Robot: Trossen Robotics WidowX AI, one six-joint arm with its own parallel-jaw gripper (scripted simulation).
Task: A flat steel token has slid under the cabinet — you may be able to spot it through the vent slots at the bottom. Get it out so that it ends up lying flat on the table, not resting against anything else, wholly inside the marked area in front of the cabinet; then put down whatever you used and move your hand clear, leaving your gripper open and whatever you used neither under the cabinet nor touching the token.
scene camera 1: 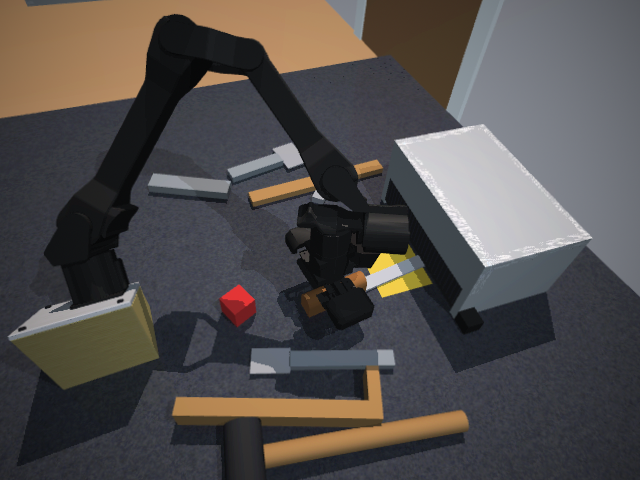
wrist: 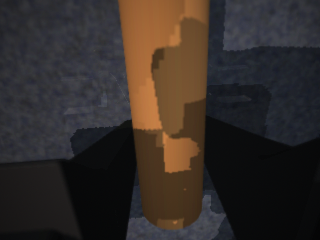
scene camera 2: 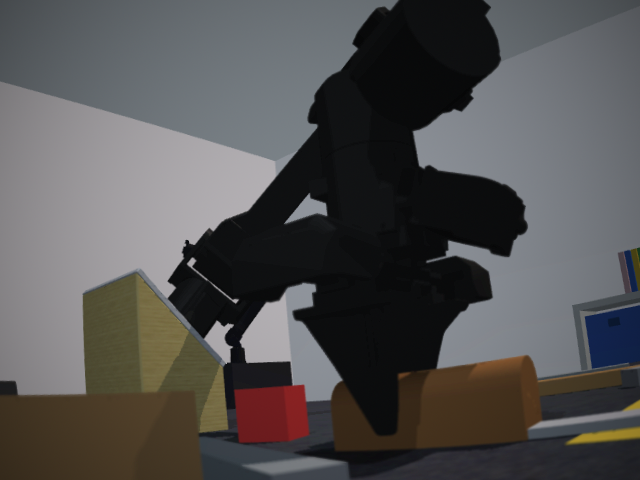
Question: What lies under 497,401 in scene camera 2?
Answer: A brown-handled flat blade tool.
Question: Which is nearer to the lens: the brown-handled flat blade tool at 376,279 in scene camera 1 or the grey paddle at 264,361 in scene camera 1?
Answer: The grey paddle.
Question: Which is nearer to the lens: the grey bar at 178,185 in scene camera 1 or the grey paddle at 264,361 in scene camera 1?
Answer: The grey paddle.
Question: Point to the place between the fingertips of my gripper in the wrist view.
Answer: At 165,126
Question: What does my gripper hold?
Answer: A brown-handled flat blade tool.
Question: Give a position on a l-shaped wooden piece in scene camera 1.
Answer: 208,411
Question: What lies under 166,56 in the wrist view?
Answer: A brown-handled flat blade tool.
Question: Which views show the grey bar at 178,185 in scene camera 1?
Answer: Scene camera 1 only.
